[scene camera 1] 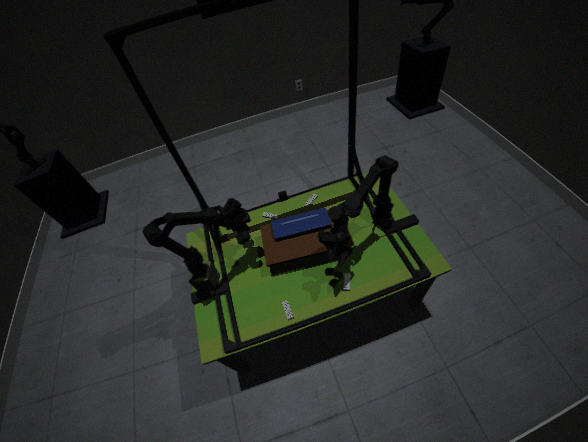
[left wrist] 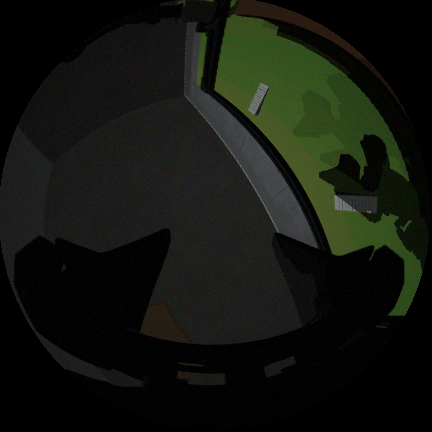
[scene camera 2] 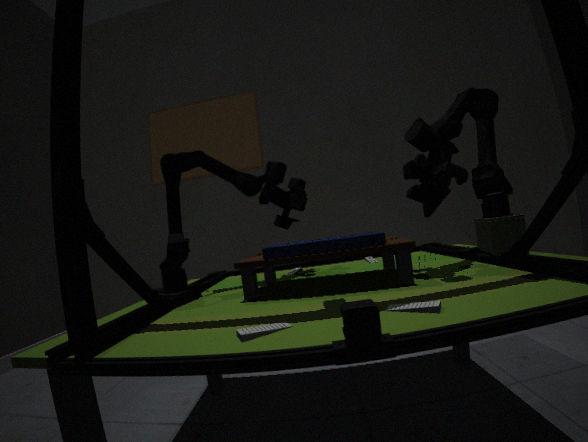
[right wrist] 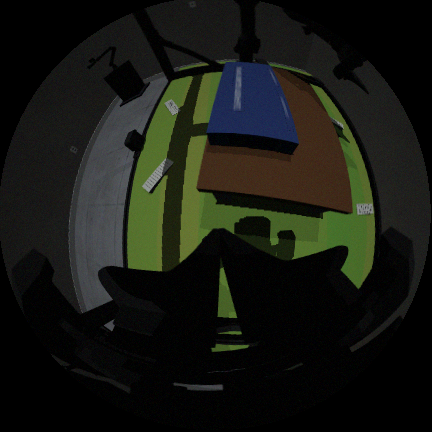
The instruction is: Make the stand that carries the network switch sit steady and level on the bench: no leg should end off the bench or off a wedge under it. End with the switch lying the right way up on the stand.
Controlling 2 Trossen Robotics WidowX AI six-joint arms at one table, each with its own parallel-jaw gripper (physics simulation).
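Pixels of known places: left gripper, fingertip midpoint: (scene camera 1: 334,265) (left wrist: 223,236); right gripper, fingertip midpoint: (scene camera 1: 249,228) (scene camera 2: 426,216) (right wrist: 217,233); left arm's base, link origin: (scene camera 1: 382,213) (scene camera 2: 175,290); right arm's base, link origin: (scene camera 1: 199,271) (scene camera 2: 497,216).
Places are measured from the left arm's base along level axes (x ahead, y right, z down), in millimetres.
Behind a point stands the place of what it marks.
The blue network switch (scene camera 1: 301,224) @[x 432, y -62, z -95 mm] (scene camera 2: 325,244) @[x 449, y 4, z -86 mm] (right wrist: 252,105) @[x 518, y -60, z -95 mm] lies flat on the brown stand (scene camera 1: 295,252) @[x 479, y -200, z -68 mm] (scene camera 2: 402,244) @[x 618, y -9, z -64 mm] (right wrist: 275,175) @[x 609, y -103, z -68 mm]. The stand's legs reach down to the green bench; I cannot tell whether each touches or whether the board is level. White ridged wedges lie apart from the legs: two on the far side in scene camera 1, a wedge (scene camera 1: 311,200) @[x 359, y 191, z 28 mm] (scene camera 2: 263,331) @[x 364, y 211, z 27 mm] and another wedge (scene camera 1: 270,215) @[x 604, y 126, z 27 mm] (scene camera 2: 415,306) @[x 608, y 136, z 26 mm] (right wrist: 157,175) @[x 609, y 124, z 27 mm], and two on the near side. My right gripper (scene camera 2: 427,212) @[x 690, y -56, z -117 mm] (right wrist: 217,233) @[x 690, y -56, z -117 mm] is shut and empty, above and beside the stand's end. My left gripper (scene camera 2: 287,221) (left wrist: 223,236) @[x 318, y -366, z -200 mm] is open and empty, above the stand.
The near-side wedges are one wedge (scene camera 1: 287,309) @[x 551, y -436, z 27 mm] (left wrist: 259,99) @[x 542, y -433, z 27 mm] (right wrist: 365,209) @[x 553, y -437, z 26 mm] at the left and another wedge (scene camera 1: 347,281) @[x 257, y -342, z 27 mm] (left wrist: 355,203) @[x 258, y -340, z 27 mm] at the right in scene camera 1. Black frame rails border the bench. A small black block (scene camera 1: 282,195) @[x 521, y 230, z -11 mm] (scene camera 2: 361,322) @[x 522, y 255, z 0 mm] stands at its edge.
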